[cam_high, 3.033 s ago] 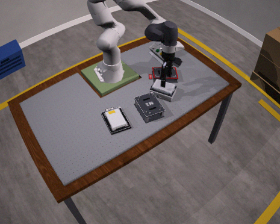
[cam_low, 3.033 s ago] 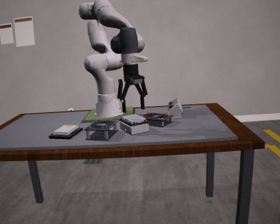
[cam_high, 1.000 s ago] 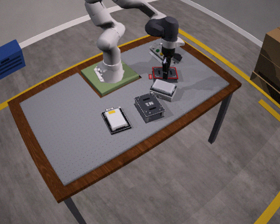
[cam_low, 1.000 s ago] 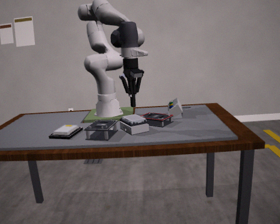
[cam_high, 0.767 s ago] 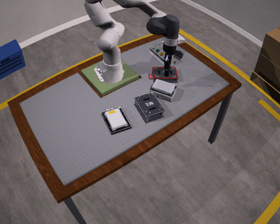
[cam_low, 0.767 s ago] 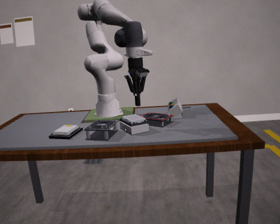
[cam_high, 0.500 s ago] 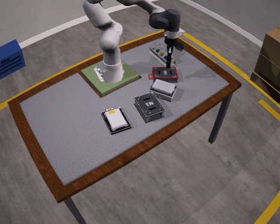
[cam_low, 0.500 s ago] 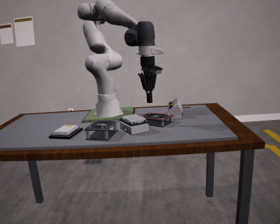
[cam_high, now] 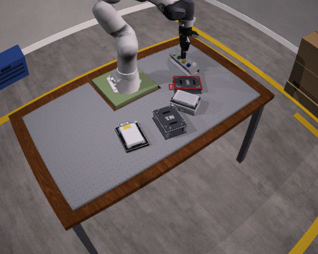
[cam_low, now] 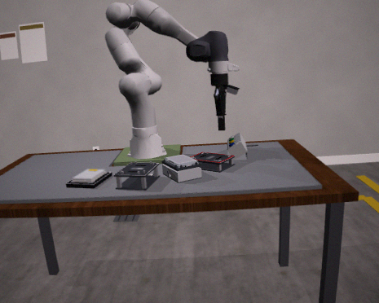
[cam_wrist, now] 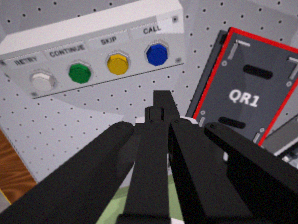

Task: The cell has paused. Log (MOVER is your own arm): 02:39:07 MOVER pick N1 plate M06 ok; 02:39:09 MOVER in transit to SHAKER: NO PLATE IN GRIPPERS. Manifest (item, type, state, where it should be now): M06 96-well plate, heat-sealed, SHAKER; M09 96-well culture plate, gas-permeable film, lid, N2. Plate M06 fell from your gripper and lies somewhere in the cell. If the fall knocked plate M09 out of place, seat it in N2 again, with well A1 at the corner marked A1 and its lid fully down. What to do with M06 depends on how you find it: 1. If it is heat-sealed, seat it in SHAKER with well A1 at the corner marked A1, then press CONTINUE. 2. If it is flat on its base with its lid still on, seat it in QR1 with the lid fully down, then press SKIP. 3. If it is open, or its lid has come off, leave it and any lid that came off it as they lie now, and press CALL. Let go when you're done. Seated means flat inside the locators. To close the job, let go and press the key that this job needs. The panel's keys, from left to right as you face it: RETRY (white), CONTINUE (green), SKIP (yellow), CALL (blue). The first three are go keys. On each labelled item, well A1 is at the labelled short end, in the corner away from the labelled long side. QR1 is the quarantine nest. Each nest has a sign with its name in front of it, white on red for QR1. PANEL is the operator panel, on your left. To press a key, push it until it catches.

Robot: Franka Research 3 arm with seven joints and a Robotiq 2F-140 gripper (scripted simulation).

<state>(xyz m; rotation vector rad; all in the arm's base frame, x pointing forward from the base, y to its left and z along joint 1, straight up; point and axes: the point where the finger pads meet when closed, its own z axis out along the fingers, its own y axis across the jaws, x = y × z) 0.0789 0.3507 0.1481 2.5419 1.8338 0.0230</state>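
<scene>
Right now my hand is 10 cm above the green continue key, 9 cm past it and 5 cm to the right of it. Round my hand: blue call key: 10 cm below, 4 cm to the left, 1 cm ahead; then yellow skip key: 10 cm below, 4 cm to the left, 4 cm behind; then white retry key: 14 cm behind, 10 cm below, 5 cm to the left.
</scene>
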